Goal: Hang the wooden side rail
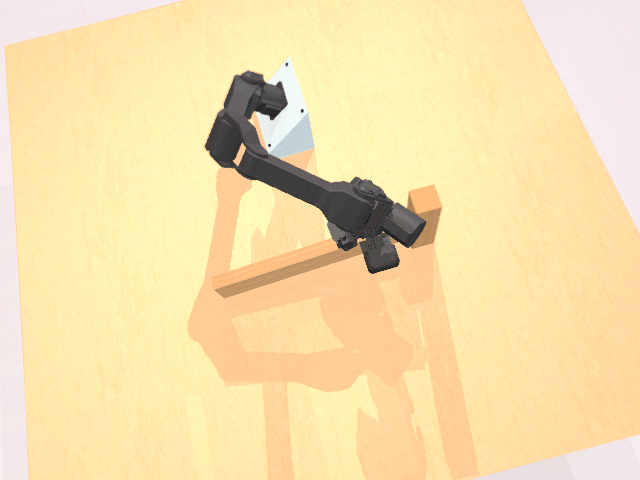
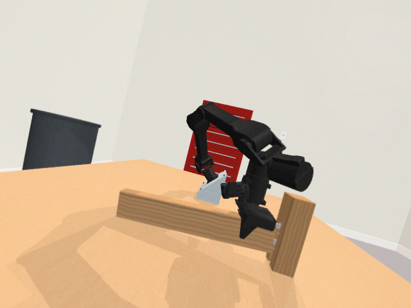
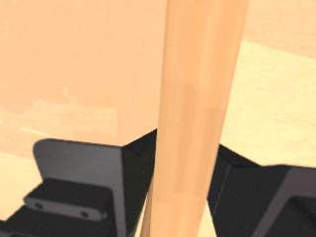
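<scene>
Now: the headboard post 110 mm to the left of my gripper tip and 40 mm above it.
</scene>
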